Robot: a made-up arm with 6 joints. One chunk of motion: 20 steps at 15 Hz.
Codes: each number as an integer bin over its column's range. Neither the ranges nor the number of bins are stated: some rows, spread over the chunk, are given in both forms.
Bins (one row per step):
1: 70 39 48 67 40 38
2: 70 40 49 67 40 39
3: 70 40 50 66 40 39
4: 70 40 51 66 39 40
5: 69 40 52 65 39 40
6: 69 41 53 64 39 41
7: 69 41 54 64 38 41
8: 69 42 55 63 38 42
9: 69 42 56 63 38 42
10: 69 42 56 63 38 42
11: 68 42 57 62 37 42
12: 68 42 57 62 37 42
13: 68 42 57 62 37 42
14: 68 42 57 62 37 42
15: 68 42 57 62 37 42
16: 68 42 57 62 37 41
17: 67 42 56 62 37 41
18: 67 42 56 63 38 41
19: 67 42 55 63 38 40
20: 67 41 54 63 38 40
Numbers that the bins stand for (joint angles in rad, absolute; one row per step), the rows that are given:
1: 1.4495 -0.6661 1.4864 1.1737 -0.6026 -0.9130
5: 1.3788 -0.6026 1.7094 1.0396 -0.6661 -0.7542
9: 1.3788 -0.4758 1.9324 0.9055 -0.7295 -0.5955
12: 1.3081 -0.4758 1.9882 0.8384 -0.7929 -0.5955
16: 1.3081 -0.4758 1.9882 0.8384 -0.7929 -0.6748
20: 1.2374 -0.5392 1.8209 0.9055 -0.7295 -0.7542
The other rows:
2: 1.4495 -0.6026 1.5421 1.1737 -0.6026 -0.8336
3: 1.4495 -0.6026 1.5979 1.1067 -0.6026 -0.8336
4: 1.4495 -0.6026 1.6536 1.1067 -0.6661 -0.7542
6: 1.3788 -0.5392 1.7652 0.9725 -0.6661 -0.6748
7: 1.3788 -0.5392 1.8209 0.9725 -0.7295 -0.6748
8: 1.3788 -0.4758 1.8767 0.9055 -0.7295 -0.5955
10: 1.3788 -0.4758 1.9324 0.9055 -0.7295 -0.5955
11: 1.3081 -0.4758 1.9882 0.8384 -0.7929 -0.5955
13: 1.3081 -0.4758 1.9882 0.8384 -0.7929 -0.5955
14: 1.3081 -0.4758 1.9882 0.8384 -0.7929 -0.5955
15: 1.3081 -0.4758 1.9882 0.8384 -0.7929 -0.5955
17: 1.2374 -0.4758 1.9324 0.8384 -0.7929 -0.6748
18: 1.2374 -0.4758 1.9324 0.9055 -0.7295 -0.6748
19: 1.2374 -0.4758 1.8767 0.9055 -0.7295 -0.7542

